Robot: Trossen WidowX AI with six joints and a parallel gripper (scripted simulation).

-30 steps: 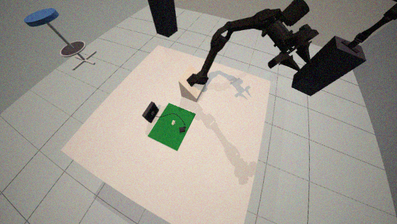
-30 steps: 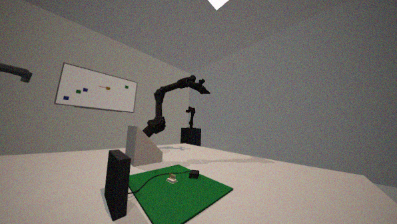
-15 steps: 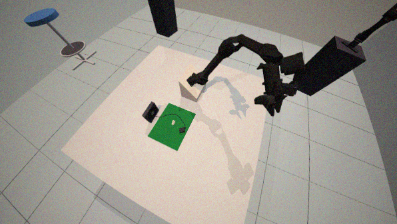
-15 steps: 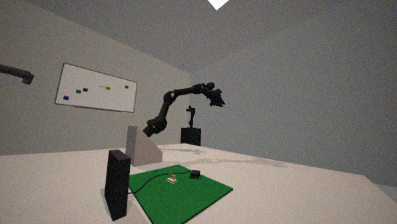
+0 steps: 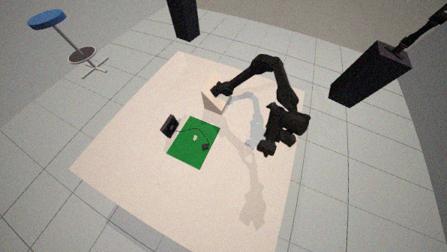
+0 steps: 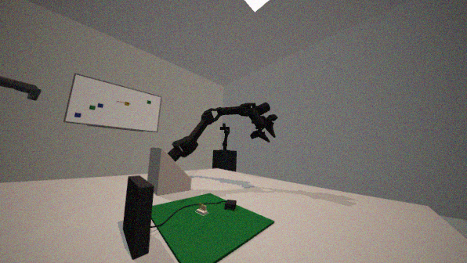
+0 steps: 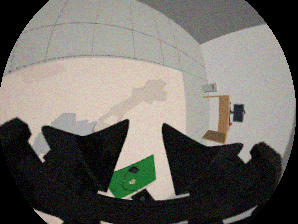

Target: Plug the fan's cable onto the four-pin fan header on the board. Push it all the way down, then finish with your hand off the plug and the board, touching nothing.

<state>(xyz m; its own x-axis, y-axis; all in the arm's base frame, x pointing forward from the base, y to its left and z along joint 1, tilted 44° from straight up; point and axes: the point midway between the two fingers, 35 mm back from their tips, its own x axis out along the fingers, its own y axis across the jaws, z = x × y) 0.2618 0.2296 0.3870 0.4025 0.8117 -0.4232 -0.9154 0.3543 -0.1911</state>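
Now: the black plug 310 mm to the right of my gripper tip, 240 mm below it and 70 mm ahead of it. Also, from my gripper tip: pale four-pin header: 400 mm to the right, 250 mm below, 50 mm ahead; then black fan: 560 mm to the right, 190 mm below, 90 mm ahead; then green board: 400 mm to the right, 270 mm below, 70 mm ahead.
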